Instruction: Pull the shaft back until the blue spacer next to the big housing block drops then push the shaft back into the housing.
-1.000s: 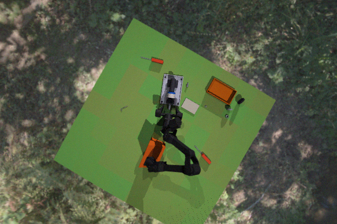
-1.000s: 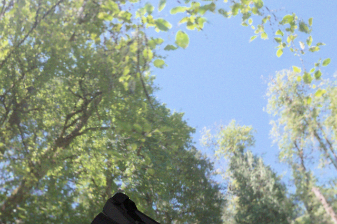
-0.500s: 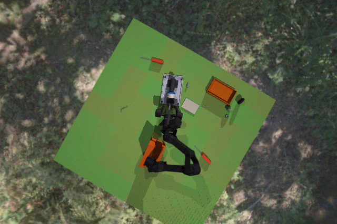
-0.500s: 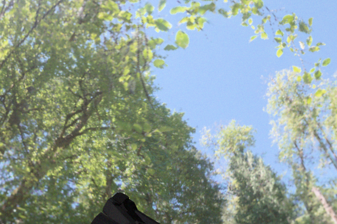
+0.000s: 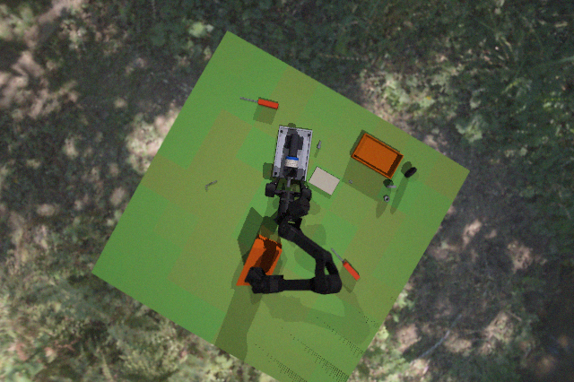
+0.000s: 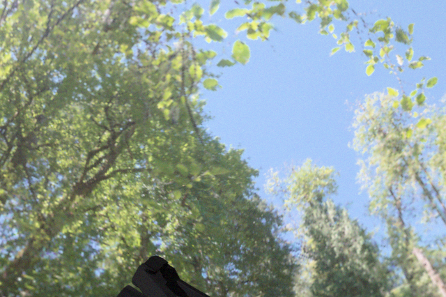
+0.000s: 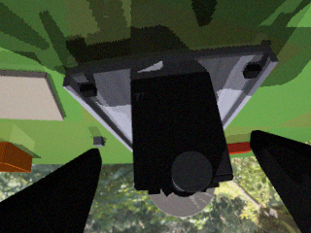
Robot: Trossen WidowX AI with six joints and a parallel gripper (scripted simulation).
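The grey shaft lies 5 cm ahead of my gripper tip, 2 cm to the left of it and 2 cm above it. The rest, counted from my gripper tip: beige plate (15 cm to the right, 6 cm below, 5 cm ahead); then orange tray (32 cm to the right, 25 cm ahead, 5 cm below); then blue spacer (8 cm ahead, 3 cm to the left, 2 cm above).
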